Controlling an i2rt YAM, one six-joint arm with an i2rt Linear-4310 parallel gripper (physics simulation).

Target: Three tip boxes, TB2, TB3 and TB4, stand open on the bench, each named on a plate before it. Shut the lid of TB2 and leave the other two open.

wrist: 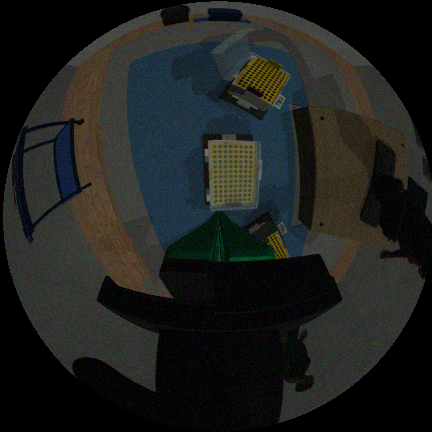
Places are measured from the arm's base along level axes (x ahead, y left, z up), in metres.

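Pixels of known places: gripper, fingertip midpoint: [218, 216]; arm's base, origin of the base link: [380, 185].
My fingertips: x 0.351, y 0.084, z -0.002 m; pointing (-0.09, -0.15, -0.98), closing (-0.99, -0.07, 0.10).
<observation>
For each thing: its top centre in the pictures, then the offset to it from my fingertips. Level surfaces: height alone.
- middle tip box, middle of its top: [242, 175] dx -0.049, dy -0.018, dz -0.113 m
- blue mat with its clear lid, middle of its top: [235, 175] dx -0.038, dy -0.017, dz -0.113 m
- upper tip box, middle of its top: [267, 73] dx -0.084, dy -0.232, dz -0.116 m
- third tip box, middle of its top: [272, 257] dx -0.158, dy +0.173, dz -0.116 m
- blue mat, its level: dz -0.191 m
The middle tip box [232, 172] stands on the blue mat with its clear lid [258, 187] down over the yellow tip rack; its name plate does not show. The upper tip box [262, 80], whose small plate [279, 101] seems to read TB3, has its clear lid [232, 54] standing open at its upper left. A third tip box [277, 244] shows partly at the lower right, mostly hidden by the gripper; its plate [282, 228] is too small to read and its lid is hidden. My gripper [218, 216] is shut and empty, its green tips at the middle box's near edge in view.
A large brown box-like block [340, 172] stands right of the blue mat [165, 150], with dark objects at its far side. A blue-framed chair-like object [66, 162] is beyond the wooden bench edge [90, 200] on the left. Dark objects [175, 15] lie at the top.
</observation>
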